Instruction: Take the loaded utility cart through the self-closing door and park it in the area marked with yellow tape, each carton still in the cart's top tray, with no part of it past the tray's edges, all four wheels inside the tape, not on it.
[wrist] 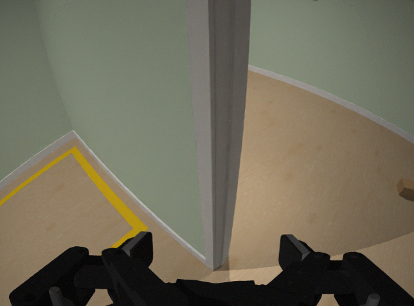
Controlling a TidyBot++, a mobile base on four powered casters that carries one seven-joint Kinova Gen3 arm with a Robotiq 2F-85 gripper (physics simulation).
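Observation:
My gripper [215,248] is open, with nothing between its fingers, low in the wrist view. The yellow tape [102,190] lies on the floor at the left, against the green walls. One far corner and one near corner of the tape show, and the left gripper finger partly covers the near corner. The part of the marked area in view has no wheels in it. The utility cart and its top tray do not show in the wrist view. A brown block [406,189], perhaps a carton, is at the right edge, cut off by the frame. The self-closing door cannot be made out.
A grey door-frame post or wall end [225,125] stands upright in the middle of the view, its foot just beyond the fingers. A green wall [125,100] runs from it to the left corner. Another green wall [340,45] with a pale baseboard stands behind the floor on the right.

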